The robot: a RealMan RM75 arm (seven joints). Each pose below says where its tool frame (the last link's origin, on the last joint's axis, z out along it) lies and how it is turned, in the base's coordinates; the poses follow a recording.
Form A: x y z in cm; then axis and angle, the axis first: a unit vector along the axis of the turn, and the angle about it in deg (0 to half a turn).
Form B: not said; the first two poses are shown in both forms.
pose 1, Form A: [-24.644 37.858 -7.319 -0.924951 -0.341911 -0.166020 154.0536]
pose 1, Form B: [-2.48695 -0.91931 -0.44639 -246.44 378.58 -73.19]
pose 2, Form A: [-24.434 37.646 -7.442 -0.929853 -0.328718 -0.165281 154.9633]
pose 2, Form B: [-2.51490 -0.88906 -0.44702 -244.34 376.46 -74.42]
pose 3, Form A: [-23.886 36.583 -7.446 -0.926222 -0.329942 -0.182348 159.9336]
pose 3, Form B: [-2.58543 -0.92099 -0.50900 -238.86 365.83 -74.46]
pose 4, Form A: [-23.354 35.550 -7.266 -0.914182 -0.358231 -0.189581 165.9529]
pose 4, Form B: [-2.64786 -1.03759 -0.54911 -233.54 355.50 -72.66]
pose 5, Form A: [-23.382 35.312 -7.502 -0.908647 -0.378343 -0.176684 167.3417]
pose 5, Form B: [-2.65385 -1.10501 -0.51603 -233.82 353.12 -75.02]
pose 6, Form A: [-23.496 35.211 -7.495 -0.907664 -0.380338 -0.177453 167.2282]
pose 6, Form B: [-2.64918 -1.11009 -0.51793 -234.96 352.11 -74.95]
